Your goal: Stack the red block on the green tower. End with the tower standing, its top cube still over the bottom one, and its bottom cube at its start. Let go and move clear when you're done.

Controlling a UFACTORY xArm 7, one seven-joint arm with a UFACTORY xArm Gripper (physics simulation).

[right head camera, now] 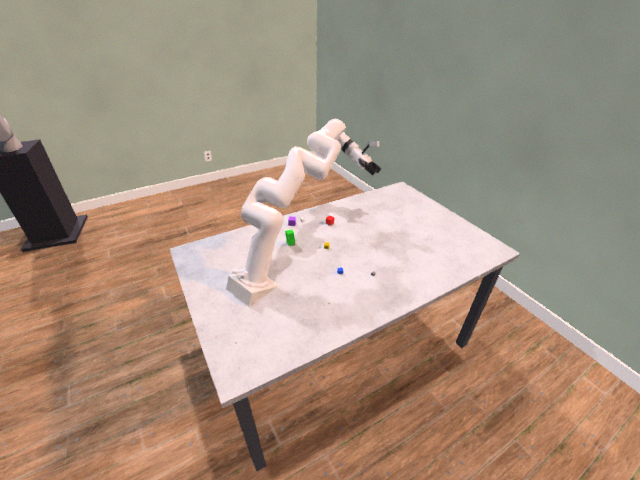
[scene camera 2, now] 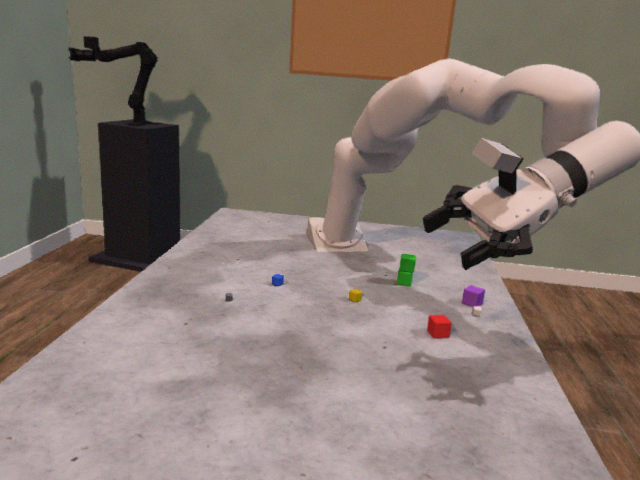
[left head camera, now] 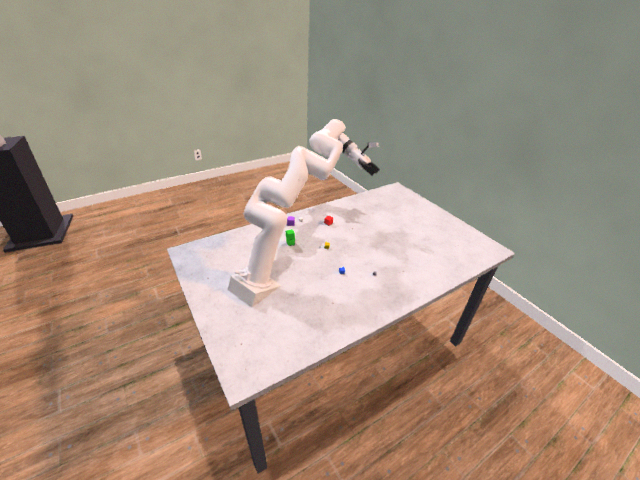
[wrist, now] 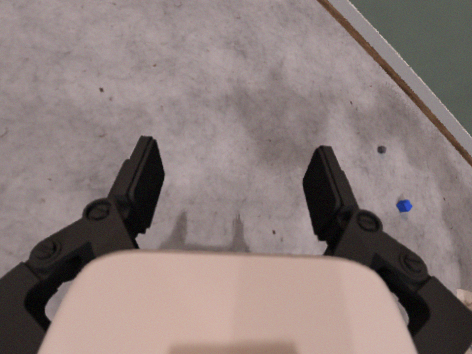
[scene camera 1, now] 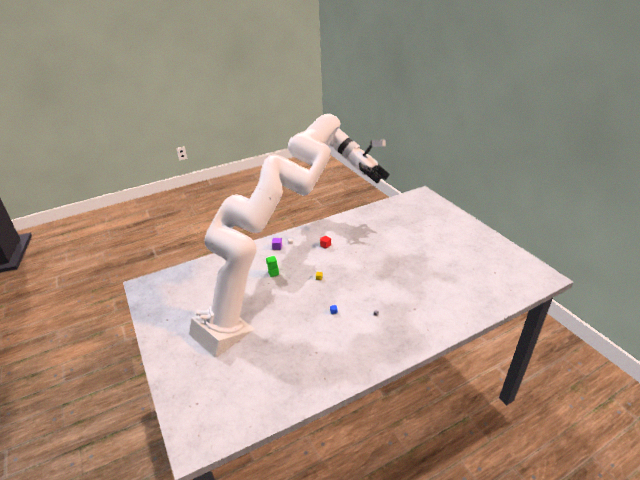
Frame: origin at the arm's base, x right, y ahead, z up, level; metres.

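Seen in the pictures: gripper, fingertip midpoint: [right head camera: 377, 172] [scene camera 2: 442, 243] [left head camera: 376, 172] [wrist: 235, 159] [scene camera 1: 383, 179]; arm's base, link origin: [right head camera: 254, 280] [scene camera 2: 337, 233] [left head camera: 256, 280] [scene camera 1: 223, 323].
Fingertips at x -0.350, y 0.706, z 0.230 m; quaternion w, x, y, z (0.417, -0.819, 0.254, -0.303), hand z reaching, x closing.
Pixels of each thing's top centre, then the offset from my fingertips to it.
- red block, top centre: [scene camera 2: 440, 318] [scene camera 1: 325, 238] [right head camera: 330, 217] [left head camera: 328, 217] dx +0.003, dy -0.249, dz -0.226 m
- green tower, top centre: [scene camera 2: 408, 256] [scene camera 1: 271, 259] [left head camera: 290, 231] [right head camera: 289, 231] dx +0.111, dy -0.493, dz -0.192 m
- purple cube, top centre: [scene camera 2: 474, 288] [scene camera 1: 276, 240] dx -0.050, dy -0.442, dz -0.225 m
- small white cube, top centre: [scene camera 2: 477, 307] [scene camera 1: 290, 239] dx -0.062, dy -0.382, dz -0.243 m
- yellow cube, top centre: [scene camera 2: 355, 290] [scene camera 1: 319, 273] dx +0.196, dy -0.333, dz -0.239 m
- blue cube, top centre: [scene camera 2: 277, 275] [wrist: 408, 205] dx +0.384, dy -0.337, dz -0.239 m
- small dark grey cube, top centre: [scene camera 2: 229, 294] [wrist: 384, 148] dx +0.441, dy -0.205, dz -0.246 m
The red block [left head camera: 328, 220] [right head camera: 329, 220] [scene camera 1: 325, 241] [scene camera 2: 439, 326] rests on the table, apart from the tower. The green tower [left head camera: 290, 237] [right head camera: 290, 237] [scene camera 1: 272, 266] [scene camera 2: 406, 269] is two green cubes, one on the other, standing upright; the upper cube looks slightly offset or turned on the lower one. My gripper [scene camera 1: 381, 174] [scene camera 2: 445, 241] [wrist: 235, 159] is open and empty, high above the table, and tilted. The red block and the tower do not show in the wrist view.
A purple cube [scene camera 1: 277, 243] [scene camera 2: 473, 296] and a small white cube [scene camera 1: 290, 241] [scene camera 2: 476, 311] lie near the table's edge. A yellow cube [scene camera 1: 318, 275] [scene camera 2: 355, 295], a blue cube [scene camera 2: 277, 280] [wrist: 404, 205] and a small dark grey cube [scene camera 2: 229, 297] [wrist: 382, 149] also lie on the table.
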